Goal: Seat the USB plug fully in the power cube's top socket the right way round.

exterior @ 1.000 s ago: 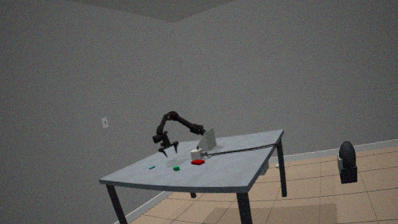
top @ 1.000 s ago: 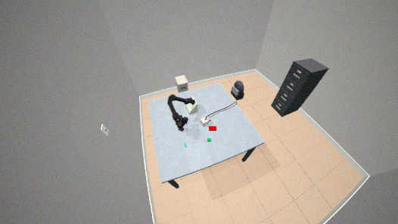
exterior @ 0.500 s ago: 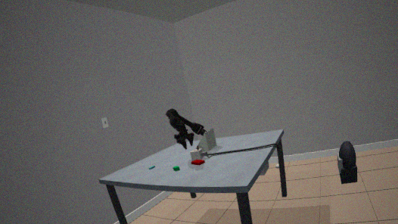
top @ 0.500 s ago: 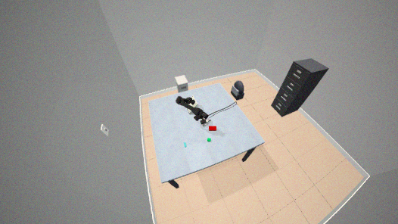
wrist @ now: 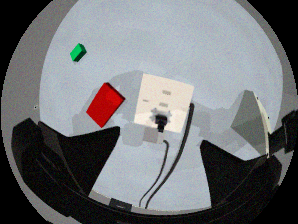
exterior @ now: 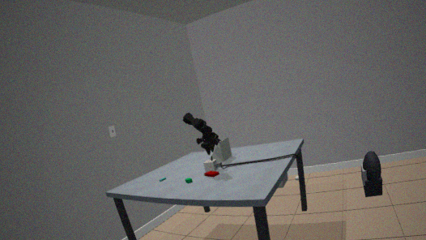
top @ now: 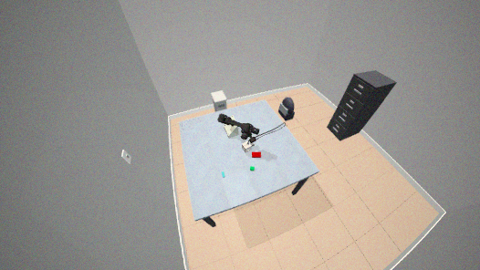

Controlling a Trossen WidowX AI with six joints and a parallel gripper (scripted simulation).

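Right now the USB plug is 4 cm below my gripper tip. Also, from my gripper tip: red block (13 cm ahead, 3 cm to the left, 12 cm below); green block (26 cm ahead, 9 cm to the right, 12 cm below).
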